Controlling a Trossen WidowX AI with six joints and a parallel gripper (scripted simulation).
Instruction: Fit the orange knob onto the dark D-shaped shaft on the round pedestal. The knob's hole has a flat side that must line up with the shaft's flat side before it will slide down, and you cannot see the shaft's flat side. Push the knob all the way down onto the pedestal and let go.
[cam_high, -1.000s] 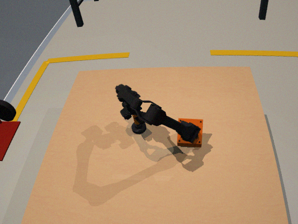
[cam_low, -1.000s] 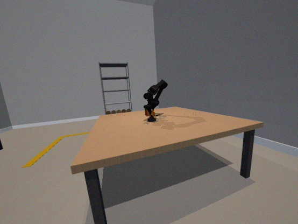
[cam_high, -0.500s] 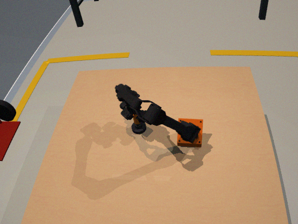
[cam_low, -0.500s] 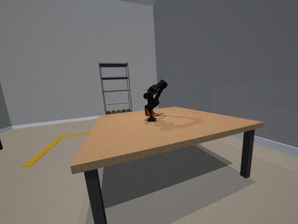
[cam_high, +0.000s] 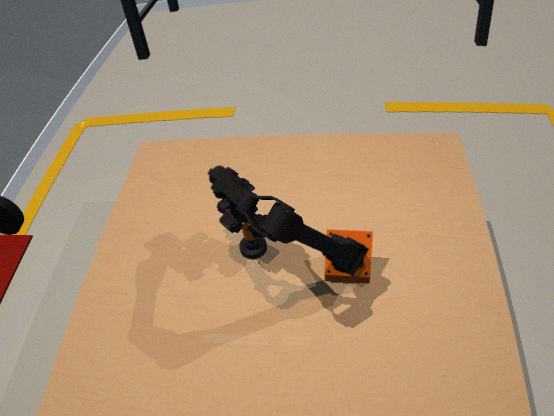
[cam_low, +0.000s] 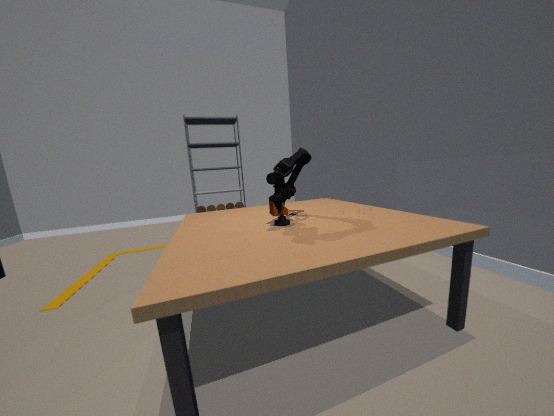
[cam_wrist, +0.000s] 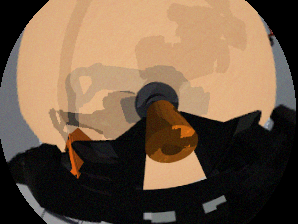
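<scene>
Now: gripper tip 2 cm below the orange knob. The rest, counted from my gripper tip: pedestal 4 cm below.
</scene>
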